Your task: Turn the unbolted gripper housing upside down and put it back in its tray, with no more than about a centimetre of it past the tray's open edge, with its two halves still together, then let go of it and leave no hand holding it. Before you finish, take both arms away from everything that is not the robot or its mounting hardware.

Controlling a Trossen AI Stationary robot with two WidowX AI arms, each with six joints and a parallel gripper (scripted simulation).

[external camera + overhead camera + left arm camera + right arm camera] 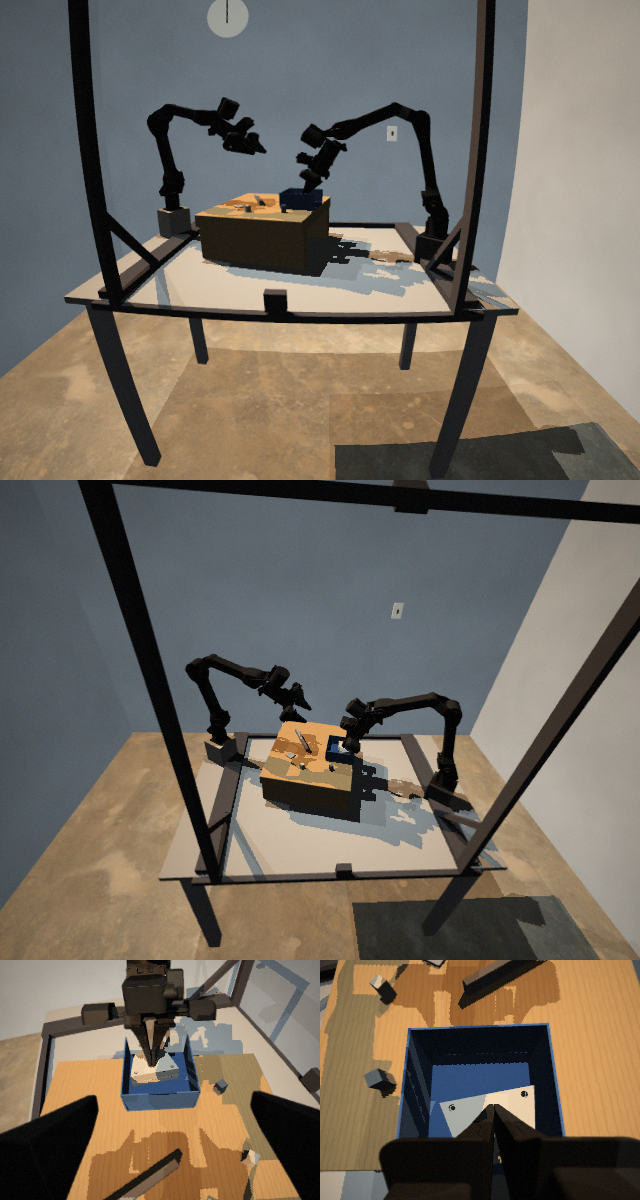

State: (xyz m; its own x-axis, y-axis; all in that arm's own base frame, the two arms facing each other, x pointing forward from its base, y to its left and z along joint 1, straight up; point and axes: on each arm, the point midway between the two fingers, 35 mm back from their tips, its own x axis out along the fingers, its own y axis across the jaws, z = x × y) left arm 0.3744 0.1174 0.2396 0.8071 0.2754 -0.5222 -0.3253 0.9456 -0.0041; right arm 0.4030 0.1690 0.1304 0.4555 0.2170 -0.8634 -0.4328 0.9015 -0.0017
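The gripper housing half lies 50 mm below my right hand and 10 mm to the left of it. Round my right hand: white gripper housing: 40 mm below, 10 mm to the left; then grey rod: 210 mm to the left, 60 mm below, 30 mm ahead; then wooden block: 140 mm to the left, 120 mm below, 20 mm behind.
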